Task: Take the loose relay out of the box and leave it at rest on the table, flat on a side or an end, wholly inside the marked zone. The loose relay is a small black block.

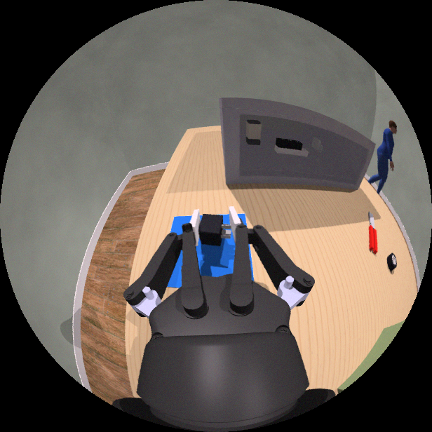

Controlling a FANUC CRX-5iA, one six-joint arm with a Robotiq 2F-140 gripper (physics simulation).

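Note:
The loose relay (211,230), a small black block with metal pins on its right side, is between the white finger pads. My gripper (214,215) is shut on it. The marked zone (215,267), a blue patch on the table (300,260), lies below and behind the relay and the fingers. A dark shadow falls on the blue. The relay appears to be above the zone; its exact height is hard to tell. The grey box (231,145) stands beyond the zone, to the upper right, its open side facing me. The gripper's fingers and body cover part of the zone.
Inside the box are a black relay row (289,144) on a light rail and a beige block (253,130). A red-handled tool (373,239) and a small black wheel (392,262) lie at the right. A green area (380,355) shows lower right. A person in blue (385,150) is beyond the table.

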